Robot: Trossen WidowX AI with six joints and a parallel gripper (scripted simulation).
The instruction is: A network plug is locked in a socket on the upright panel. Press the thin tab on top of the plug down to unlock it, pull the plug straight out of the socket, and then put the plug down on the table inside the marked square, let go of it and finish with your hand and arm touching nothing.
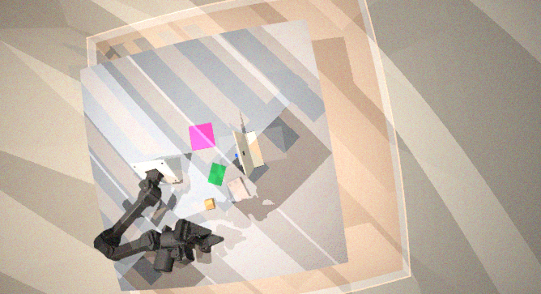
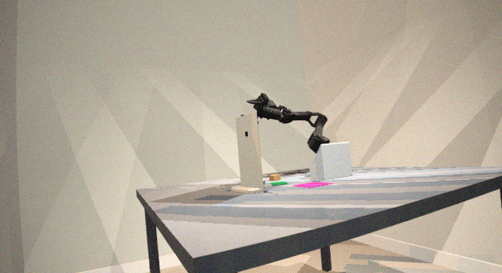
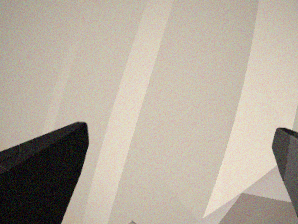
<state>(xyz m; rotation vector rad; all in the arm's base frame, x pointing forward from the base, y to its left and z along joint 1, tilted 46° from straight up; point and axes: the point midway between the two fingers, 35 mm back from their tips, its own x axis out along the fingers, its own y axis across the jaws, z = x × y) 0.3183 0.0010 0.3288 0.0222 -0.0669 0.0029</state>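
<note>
Now: the network plug 110 mm ahead of my gripper tip, 230 mm to the left of it and 150 mm below it. Round my gripper tip: upright panel (130 mm ahead, 230 mm to the left, 240 mm below); pink marked square (90 mm behind, 360 mm to the left, 380 mm below).
</note>
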